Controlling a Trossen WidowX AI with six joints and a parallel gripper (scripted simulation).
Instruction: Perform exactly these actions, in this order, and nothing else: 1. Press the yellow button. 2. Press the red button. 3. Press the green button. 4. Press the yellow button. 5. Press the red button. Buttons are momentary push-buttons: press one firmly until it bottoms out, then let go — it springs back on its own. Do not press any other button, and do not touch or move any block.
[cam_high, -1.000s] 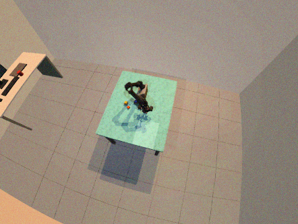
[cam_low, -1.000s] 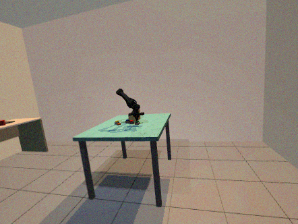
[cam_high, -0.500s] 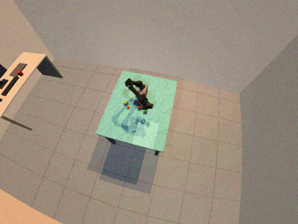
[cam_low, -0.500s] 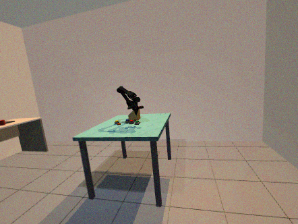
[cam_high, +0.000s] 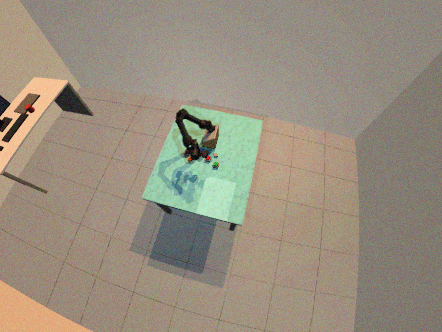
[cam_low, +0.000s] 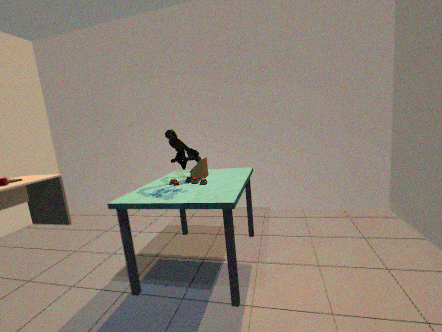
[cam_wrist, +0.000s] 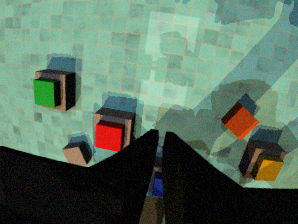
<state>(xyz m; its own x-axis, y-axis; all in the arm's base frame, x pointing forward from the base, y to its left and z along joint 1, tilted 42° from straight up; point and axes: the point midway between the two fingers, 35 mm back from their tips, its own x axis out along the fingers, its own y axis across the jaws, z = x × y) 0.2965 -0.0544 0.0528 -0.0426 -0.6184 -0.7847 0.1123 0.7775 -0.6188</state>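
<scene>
Right now the yellow button is 9 cm behind my gripper tip, 14 cm to the right of it and 10 cm below it. The rest, counted from my gripper tip: green button (15 cm to the left, 10 cm below); red button (6 cm behind, 7 cm to the left, 10 cm below); orange block (3 cm behind, 9 cm to the right, 12 cm below).
</scene>
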